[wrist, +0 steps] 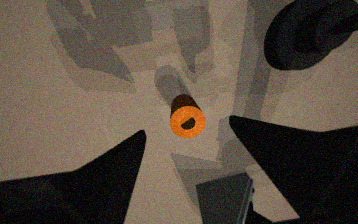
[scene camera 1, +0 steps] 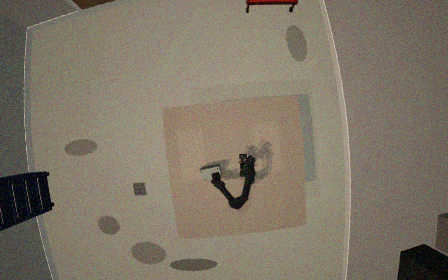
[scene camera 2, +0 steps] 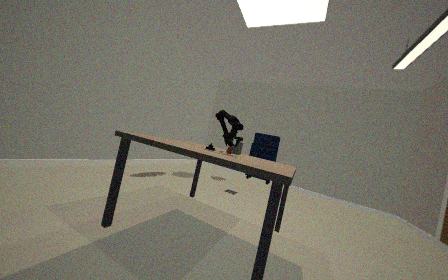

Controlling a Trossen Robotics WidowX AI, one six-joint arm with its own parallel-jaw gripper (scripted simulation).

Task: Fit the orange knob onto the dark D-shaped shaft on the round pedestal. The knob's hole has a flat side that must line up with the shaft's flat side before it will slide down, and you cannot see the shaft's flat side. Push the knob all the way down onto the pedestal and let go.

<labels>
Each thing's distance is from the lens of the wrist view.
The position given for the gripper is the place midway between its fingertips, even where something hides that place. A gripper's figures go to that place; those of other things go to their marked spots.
gripper (wrist: pixel 187 126): 0.11 m
orange knob (wrist: pixel 187 120): 0.14 m
</labels>
